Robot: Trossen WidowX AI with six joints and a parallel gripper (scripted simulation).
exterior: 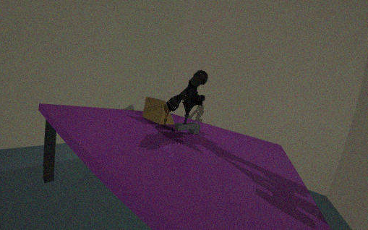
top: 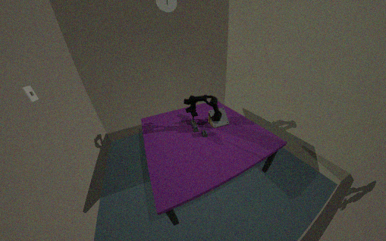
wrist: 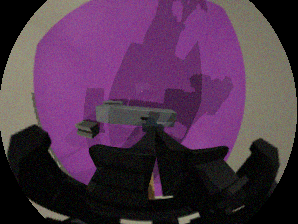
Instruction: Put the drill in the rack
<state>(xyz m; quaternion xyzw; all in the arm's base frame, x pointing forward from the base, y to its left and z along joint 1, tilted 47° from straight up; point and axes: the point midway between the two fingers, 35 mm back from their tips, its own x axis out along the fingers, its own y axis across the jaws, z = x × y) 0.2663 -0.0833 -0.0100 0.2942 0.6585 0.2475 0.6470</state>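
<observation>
My gripper tip is 70 mm above the drill and 60 mm to the right of it. The rest, counted from my gripper tip: grey fixture block 80 mm below, 40 mm to the left.
</observation>
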